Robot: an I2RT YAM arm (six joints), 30 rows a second.
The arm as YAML. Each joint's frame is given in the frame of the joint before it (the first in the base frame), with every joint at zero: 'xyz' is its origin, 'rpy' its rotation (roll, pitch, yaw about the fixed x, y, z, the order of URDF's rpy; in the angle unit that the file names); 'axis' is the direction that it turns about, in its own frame. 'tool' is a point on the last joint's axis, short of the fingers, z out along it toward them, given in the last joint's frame.
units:
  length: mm
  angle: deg
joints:
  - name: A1
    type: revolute
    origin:
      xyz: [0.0, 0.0, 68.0]
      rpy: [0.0, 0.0, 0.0]
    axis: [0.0, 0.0, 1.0]
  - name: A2
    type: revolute
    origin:
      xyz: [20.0, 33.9, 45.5]
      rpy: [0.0, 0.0, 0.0]
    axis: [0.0, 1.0, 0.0]
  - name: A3
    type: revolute
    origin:
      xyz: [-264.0, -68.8, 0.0]
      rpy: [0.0, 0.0, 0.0]
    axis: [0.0, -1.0, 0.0]
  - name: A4
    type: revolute
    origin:
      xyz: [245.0, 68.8, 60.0]
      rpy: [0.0, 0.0, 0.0]
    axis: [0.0, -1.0, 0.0]
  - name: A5
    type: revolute
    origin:
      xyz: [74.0, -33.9, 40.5]
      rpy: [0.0, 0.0, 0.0]
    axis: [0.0, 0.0, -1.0]
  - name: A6
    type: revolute
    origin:
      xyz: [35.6, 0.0, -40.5]
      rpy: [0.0, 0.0, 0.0]
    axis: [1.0, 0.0, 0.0]
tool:
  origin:
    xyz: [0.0, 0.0, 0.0]
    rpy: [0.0, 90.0, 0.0]
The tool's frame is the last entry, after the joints.
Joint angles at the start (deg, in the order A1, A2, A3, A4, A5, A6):
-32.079 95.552 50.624 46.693 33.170 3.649
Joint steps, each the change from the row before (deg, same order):
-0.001 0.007 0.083 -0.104 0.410 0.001
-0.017 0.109 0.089 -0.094 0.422 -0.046
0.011 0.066 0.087 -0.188 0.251 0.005
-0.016 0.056 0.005 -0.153 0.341 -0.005
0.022 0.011 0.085 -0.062 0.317 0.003
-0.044 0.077 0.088 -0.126 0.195 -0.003
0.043 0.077 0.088 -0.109 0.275 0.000
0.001 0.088 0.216 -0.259 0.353 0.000
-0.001 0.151 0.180 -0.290 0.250 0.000
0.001 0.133 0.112 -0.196 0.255 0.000
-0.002 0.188 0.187 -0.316 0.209 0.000
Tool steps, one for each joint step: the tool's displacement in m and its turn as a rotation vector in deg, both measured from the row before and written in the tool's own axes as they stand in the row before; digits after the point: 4 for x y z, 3 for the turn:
-0.0002 -0.0001 0.0002 0.412 -0.003 -0.014
0.0003 -0.0001 0.0004 0.444 0.067 -0.110
0.0003 0.0001 0.0003 0.248 0.123 -0.088
0.0006 -0.0003 0.0002 0.367 0.145 -0.121
-0.0003 0.0001 0.0001 0.294 -0.028 0.010
0.0002 -0.0002 0.0005 0.244 0.078 -0.070
0.0002 0.0003 0.0002 0.237 0.066 -0.056
-0.0002 0.0002 0.0006 0.358 0.084 -0.076
0.0005 0.0003 0.0006 0.264 0.195 -0.153
0.0006 0.0001 0.0004 0.265 0.159 -0.128
0.0007 0.0003 0.0007 0.227 0.242 -0.188

